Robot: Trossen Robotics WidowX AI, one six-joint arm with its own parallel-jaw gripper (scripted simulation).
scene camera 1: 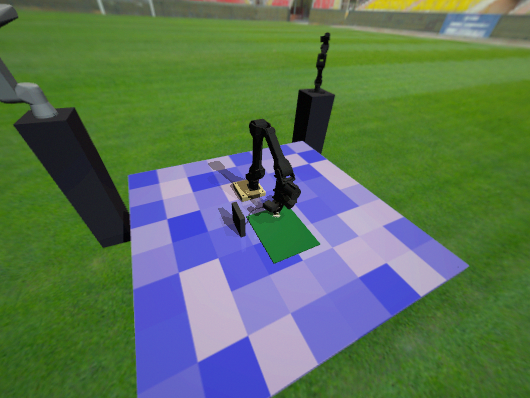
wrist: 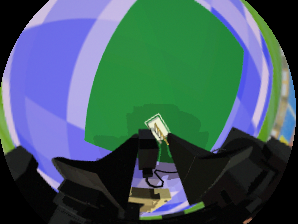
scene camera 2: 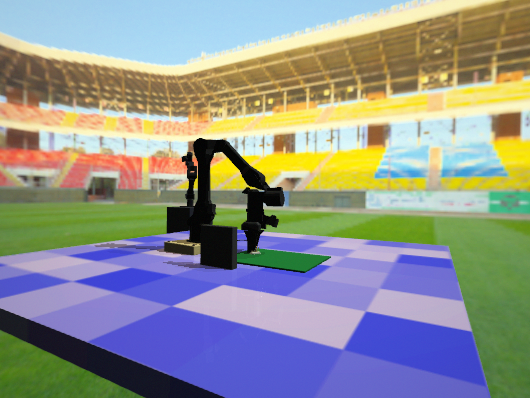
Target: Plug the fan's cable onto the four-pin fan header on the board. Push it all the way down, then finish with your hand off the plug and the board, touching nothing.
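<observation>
You'd find my gripper (scene camera 2: 254, 250) here, and that gripper is in the wrist view (wrist: 152, 136) too. There's a green board (wrist: 188, 68), and I can see a black fan (wrist: 236, 139) as well.
</observation>
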